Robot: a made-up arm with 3 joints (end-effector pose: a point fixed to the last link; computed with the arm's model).
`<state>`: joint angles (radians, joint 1 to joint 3).
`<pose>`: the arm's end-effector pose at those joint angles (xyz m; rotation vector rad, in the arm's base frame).
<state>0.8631 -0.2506 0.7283</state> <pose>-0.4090 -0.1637 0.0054 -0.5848 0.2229 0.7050</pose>
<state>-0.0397 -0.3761 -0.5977</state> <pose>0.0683 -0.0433 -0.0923 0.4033 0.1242 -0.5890</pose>
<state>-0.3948 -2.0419 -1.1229</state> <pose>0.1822 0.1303 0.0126 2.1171 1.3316 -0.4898</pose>
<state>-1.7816 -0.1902 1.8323</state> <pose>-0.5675 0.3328 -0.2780 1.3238 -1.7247 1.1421</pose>
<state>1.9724 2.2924 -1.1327</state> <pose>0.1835 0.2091 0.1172 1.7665 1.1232 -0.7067</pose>
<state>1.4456 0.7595 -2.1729</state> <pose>0.1100 0.1494 0.7115 -1.1552 -2.1956 -1.1105</pose>
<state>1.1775 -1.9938 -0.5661</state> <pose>0.0589 0.0375 0.0802 0.7939 0.2309 -0.5340</pose>
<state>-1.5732 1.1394 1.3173</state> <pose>-0.5467 -0.0345 -0.2228 0.3688 -0.2854 1.2953</pose>
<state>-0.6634 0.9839 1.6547</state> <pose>-0.5719 -0.3726 -0.0673 -0.2436 0.2649 1.6391</pose>
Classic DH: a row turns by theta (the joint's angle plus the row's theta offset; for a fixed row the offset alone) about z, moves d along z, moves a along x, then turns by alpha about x. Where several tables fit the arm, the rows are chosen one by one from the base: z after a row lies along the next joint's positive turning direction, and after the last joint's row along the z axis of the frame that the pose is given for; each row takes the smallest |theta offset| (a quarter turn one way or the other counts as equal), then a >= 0, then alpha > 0; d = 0 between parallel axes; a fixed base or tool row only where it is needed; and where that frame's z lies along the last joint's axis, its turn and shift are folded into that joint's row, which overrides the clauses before.
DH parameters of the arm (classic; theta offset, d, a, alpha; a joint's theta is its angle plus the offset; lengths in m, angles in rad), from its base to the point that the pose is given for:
base (fixed): -1.5708 0.0837 0 1.5708
joint 1: -0.349 0 0.1173 0
joint 2: 0.349 0.1839 0.2884 -1.5708
joint 3: -0.1097 0 -0.3881 0
tool (fixed): 1.6805 -0.1467 0 0

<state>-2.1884 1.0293 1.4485</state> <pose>-0.5616 0.1513 -0.2242 0.9406 -0.8321 1.2713</pose>
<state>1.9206 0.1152 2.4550</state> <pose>-0.4613 0.1200 0.7672 -0.8108 2.2684 1.3998</pose>
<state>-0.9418 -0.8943 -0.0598</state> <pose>-0.1184 0.0845 0.1003 1.8355 0.0549 -0.0420</pose>
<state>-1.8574 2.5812 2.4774</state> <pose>-0.4552 -0.4516 0.2542 -0.3057 0.8863 2.3412</pose>
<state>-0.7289 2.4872 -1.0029</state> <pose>0.1642 -0.1779 0.1224 -1.5924 -0.8729 -0.7229</pose>
